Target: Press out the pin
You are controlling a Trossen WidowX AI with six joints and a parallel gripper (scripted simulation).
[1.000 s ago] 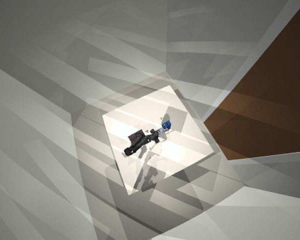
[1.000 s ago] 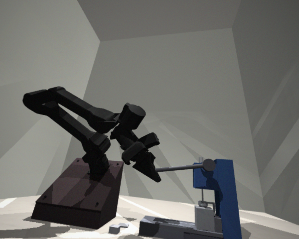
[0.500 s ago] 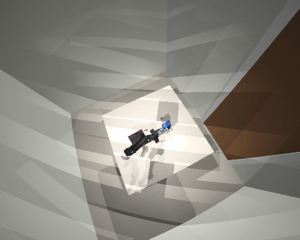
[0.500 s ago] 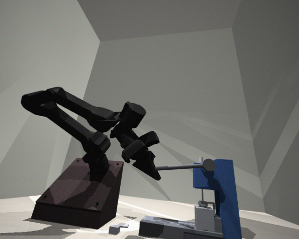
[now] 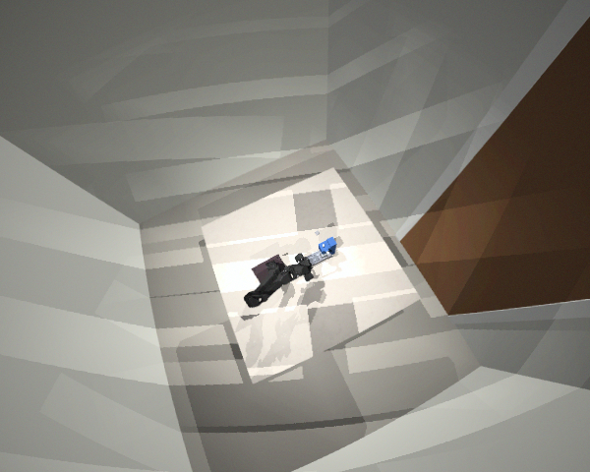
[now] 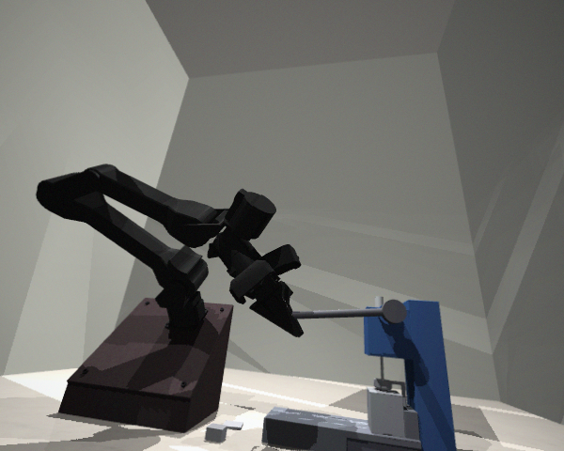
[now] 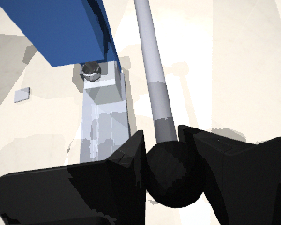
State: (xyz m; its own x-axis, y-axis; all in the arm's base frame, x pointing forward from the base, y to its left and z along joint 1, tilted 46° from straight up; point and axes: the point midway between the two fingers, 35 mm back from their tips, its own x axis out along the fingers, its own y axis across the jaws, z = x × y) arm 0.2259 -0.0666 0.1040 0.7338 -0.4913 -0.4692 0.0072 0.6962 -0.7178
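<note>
Now: the press lever 5 cm ahead of my gripper tip, 1 cm to the left of it and 3 cm above it. Round my gripper tip: grey part 11 cm behind, 2 cm to the left, 14 cm below; thin punch rod 12 cm ahead, 7 cm to the left, 1 cm below.
</note>
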